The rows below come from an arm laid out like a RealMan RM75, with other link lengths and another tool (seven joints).
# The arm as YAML. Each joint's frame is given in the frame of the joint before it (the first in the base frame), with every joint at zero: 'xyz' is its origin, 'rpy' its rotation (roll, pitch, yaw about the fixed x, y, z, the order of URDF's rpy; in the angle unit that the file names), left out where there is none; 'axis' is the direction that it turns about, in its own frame. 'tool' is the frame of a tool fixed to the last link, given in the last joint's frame.
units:
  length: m
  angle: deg
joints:
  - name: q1
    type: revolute
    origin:
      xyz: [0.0, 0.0, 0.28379]
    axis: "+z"
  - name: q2
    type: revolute
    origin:
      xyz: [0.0, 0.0, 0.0]
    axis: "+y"
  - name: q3
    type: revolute
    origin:
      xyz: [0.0, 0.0, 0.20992]
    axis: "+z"
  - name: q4
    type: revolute
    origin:
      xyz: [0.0, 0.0, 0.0]
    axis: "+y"
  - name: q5
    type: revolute
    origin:
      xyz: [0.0, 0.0, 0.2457]
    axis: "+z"
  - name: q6
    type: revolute
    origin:
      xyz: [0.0, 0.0, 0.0]
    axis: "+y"
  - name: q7
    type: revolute
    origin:
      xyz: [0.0, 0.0, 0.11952]
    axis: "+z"
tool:
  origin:
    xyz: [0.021, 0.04, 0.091]
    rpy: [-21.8, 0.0, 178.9]
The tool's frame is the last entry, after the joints.
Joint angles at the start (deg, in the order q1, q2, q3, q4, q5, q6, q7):
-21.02, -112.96, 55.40, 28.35, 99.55, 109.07, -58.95
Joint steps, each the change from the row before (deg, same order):
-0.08, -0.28, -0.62, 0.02, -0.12, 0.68, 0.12
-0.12, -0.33, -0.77, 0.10, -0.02, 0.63, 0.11
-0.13, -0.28, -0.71, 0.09, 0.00, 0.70, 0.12
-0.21, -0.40, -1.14, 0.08, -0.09, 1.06, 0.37
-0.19, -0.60, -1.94, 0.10, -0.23, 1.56, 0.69
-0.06, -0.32, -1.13, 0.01, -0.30, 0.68, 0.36
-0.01, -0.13, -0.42, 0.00, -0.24, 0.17, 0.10
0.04, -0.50, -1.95, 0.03, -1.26, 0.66, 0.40
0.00, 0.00, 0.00, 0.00, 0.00, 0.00, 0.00
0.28, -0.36, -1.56, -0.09, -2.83, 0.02, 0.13
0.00, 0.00, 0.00, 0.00, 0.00, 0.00, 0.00
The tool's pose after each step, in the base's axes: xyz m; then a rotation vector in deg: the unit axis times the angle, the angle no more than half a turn. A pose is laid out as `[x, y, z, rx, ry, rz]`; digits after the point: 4 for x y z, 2 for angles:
[-0.1986, 0.2177, 0.0319, -23.99, 138.31, 26.78]
[-0.1959, 0.2178, 0.0334, -23.61, 137.34, 26.74]
[-0.1934, 0.2176, 0.0351, -23.17, 136.43, 26.59]
[-0.1897, 0.2173, 0.0379, -22.31, 134.92, 26.56]
[-0.1848, 0.2171, 0.0427, -21.06, 132.41, 27.01]
[-0.1824, 0.2177, 0.0455, -20.53, 130.90, 27.64]
[-0.1815, 0.2183, 0.0465, -20.40, 130.25, 28.02]
[-0.1779, 0.2217, 0.0521, -19.93, 127.23, 30.15]
[-0.1779, 0.2217, 0.0521, -19.93, 127.23, 30.15]
[-0.1745, 0.2281, 0.0596, -20.04, 123.33, 33.56]
[-0.1745, 0.2281, 0.0596, -20.04, 123.33, 33.56]

